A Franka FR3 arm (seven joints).
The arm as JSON. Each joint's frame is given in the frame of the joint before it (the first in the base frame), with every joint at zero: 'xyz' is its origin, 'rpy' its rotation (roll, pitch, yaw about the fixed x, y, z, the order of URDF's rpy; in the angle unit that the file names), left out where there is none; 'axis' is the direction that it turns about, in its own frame. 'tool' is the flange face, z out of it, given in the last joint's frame.
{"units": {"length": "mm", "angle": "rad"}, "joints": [
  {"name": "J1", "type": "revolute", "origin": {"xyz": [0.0, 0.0, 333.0], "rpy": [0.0, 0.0, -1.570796]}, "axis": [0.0, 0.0, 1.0]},
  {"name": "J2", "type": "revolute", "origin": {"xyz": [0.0, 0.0, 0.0], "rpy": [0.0, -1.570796, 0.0]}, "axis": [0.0, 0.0, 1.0]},
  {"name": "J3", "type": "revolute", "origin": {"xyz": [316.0, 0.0, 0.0], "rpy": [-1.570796, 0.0, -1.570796]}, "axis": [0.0, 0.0, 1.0]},
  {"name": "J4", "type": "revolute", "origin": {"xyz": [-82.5, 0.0, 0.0], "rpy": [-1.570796, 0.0, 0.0]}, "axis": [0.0, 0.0, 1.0]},
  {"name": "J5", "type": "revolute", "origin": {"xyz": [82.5, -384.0, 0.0], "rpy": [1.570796, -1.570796, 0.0]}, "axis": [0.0, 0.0, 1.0]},
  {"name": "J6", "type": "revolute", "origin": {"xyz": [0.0, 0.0, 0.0], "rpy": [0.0, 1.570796, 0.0]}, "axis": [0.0, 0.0, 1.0]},
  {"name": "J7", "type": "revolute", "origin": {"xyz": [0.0, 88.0, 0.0], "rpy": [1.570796, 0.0, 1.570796]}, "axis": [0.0, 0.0, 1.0]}
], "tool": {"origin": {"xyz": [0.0, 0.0, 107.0]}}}
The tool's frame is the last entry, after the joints.
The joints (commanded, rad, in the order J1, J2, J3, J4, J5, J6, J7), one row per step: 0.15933, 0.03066, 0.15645, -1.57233, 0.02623, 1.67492, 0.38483; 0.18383, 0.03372, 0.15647, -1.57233, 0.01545, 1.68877, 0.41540; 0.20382, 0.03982, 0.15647, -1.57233, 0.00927, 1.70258, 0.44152; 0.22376, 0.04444, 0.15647, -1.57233, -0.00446, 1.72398, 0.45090; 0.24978, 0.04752, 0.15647, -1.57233, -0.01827, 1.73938, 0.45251; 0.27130, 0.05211, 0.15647, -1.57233, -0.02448, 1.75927, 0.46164; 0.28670, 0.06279, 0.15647, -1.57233, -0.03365, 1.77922, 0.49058; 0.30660, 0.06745, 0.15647, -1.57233, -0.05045, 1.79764, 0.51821; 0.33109, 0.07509, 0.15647, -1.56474, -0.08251, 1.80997, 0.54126; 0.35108, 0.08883, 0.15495, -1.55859, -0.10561, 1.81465, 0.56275; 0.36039, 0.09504, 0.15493, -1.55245, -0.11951, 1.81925, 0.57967
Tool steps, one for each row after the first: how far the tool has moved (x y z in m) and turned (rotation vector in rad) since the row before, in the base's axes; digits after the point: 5 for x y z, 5 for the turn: -0.00205, 0.01292, -0.00044, -0.00428, -0.01206, -0.00595; -0.00077, 0.01107, -0.00215, -0.00027, -0.00789, -0.00604; -0.00047, 0.01063, -0.00056, -0.00519, -0.01999, 0.01101; -0.00306, 0.01367, -0.00024, -0.00739, -0.01645, 0.02513; -0.00185, 0.01219, -0.00065, 0.00233, -0.01589, 0.01305; 0.00110, 0.00919, -0.00419, 0.00111, -0.01048, -0.01232; -0.00170, 0.01058, -0.00080, -0.00420, -0.01836, -0.00571; -0.00206, 0.01206, 0.00065, -0.01774, -0.02443, 0.00456; -0.00011, 0.00979, -0.00452, -0.01578, -0.00733, -0.00068; 0.00006, 0.00488, -0.00010, -0.00569, -0.01029, -0.00589
